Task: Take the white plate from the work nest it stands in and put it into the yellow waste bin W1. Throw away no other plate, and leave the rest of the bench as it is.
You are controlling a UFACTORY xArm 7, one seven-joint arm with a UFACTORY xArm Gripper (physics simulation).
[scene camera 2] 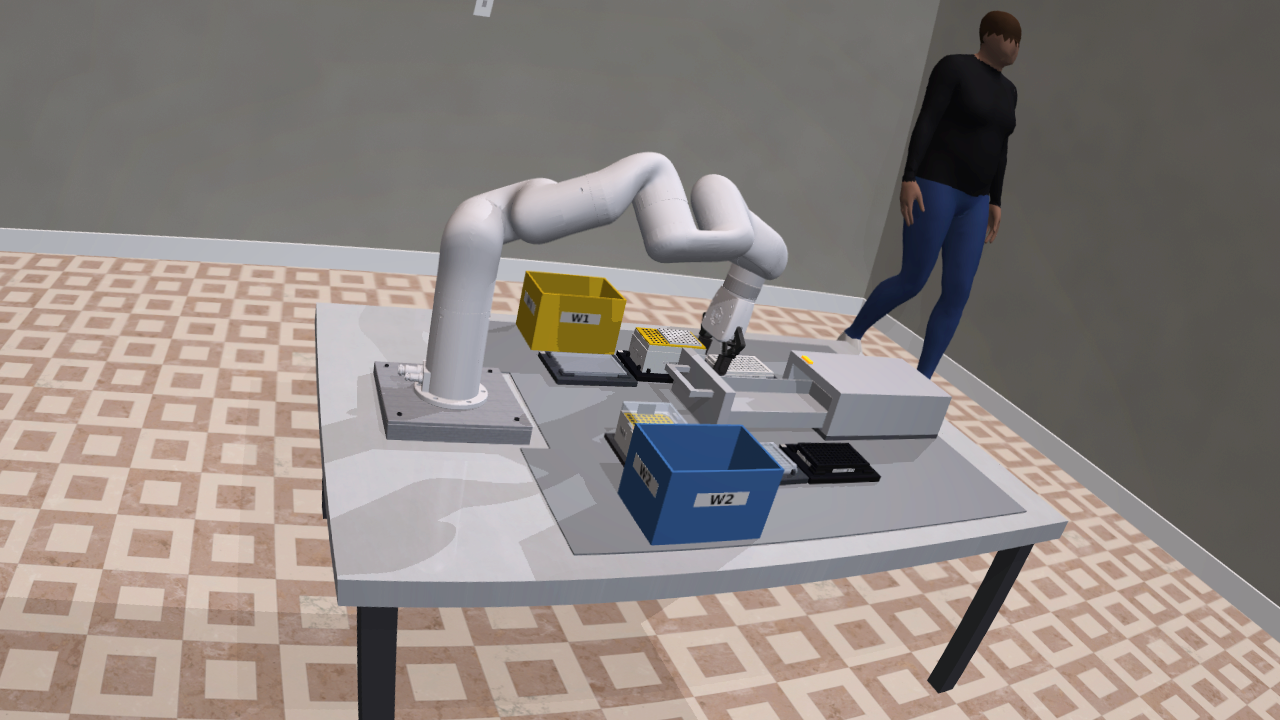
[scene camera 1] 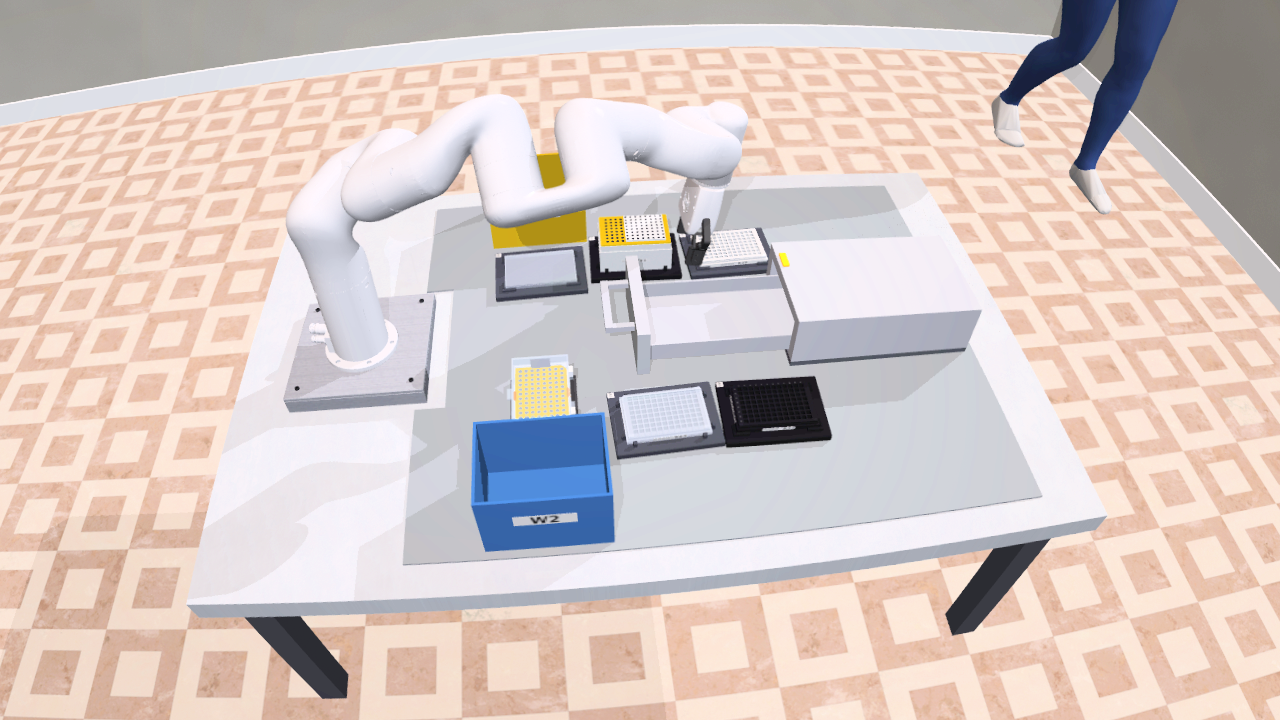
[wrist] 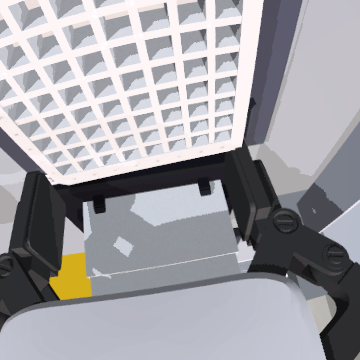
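Seen in the pictures: gripper, fingertip midpoint: (scene camera 2: pixel 708 364) (scene camera 1: pixel 688 248) (wrist: pixel 137 171); arm's base at its link origin: (scene camera 2: pixel 450 393) (scene camera 1: pixel 362 346).
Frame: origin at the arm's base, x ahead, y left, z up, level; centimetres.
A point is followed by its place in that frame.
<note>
A white many-welled plate (scene camera 1: pixel 738 247) @[x 64.0, y 27.0, z 0.0 cm] (scene camera 2: pixel 744 365) @[x 62.9, y 26.9, z 0.1 cm] (wrist: pixel 125 90) @[x 60.6, y 27.2, z 0.0 cm] sits flat in a dark grey nest (scene camera 1: pixel 735 271) @[x 63.2, y 21.8, z -1.4 cm] (wrist: pixel 280 65) @[x 60.3, y 21.4, z -1.3 cm] at the back of the bench, left of the grey housing. My gripper (scene camera 1: pixel 699 245) @[x 54.7, y 27.0, z -0.6 cm] (scene camera 2: pixel 723 351) @[x 54.7, y 27.0, z -0.6 cm] (wrist: pixel 137 171) @[x 54.7, y 27.0, z -0.6 cm] is open and empty, pointing down at the plate's left end. In the wrist view its fingertips stand apart, one near each corner of the plate's near end; contact cannot be told. The yellow bin W1 (scene camera 1: pixel 537 232) @[x 26.5, y 29.5, z 0.5 cm] (scene camera 2: pixel 574 338) @[x 26.5, y 29.5, z 0.5 cm] stands at the back left, partly hidden by the arm in scene camera 1. Its inner floor is hidden.
A yellow-and-white tip box (scene camera 1: pixel 633 230) @[x 44.6, y 24.7, z 5.1 cm] (scene camera 2: pixel 669 336) @[x 44.2, y 25.0, z 5.1 cm] stands between W1 and the plate. An open drawer (scene camera 1: pixel 716 322) @[x 59.1, y 7.9, z -0.8 cm] extends from the housing (scene camera 1: pixel 881 282) @[x 86.3, y 10.0, z 7.7 cm]. A pale plate (scene camera 1: pixel 666 413) @[x 50.7, y -12.2, z -0.4 cm], a black plate (scene camera 1: pixel 771 402) @[x 66.7, y -10.0, z 0.1 cm], a yellow-topped box (scene camera 1: pixel 540 390) @[x 32.2, y -12.9, z 5.2 cm] and blue bin W2 (scene camera 1: pixel 546 528) @[x 34.9, y -34.4, z 2.6 cm] are at the front.
</note>
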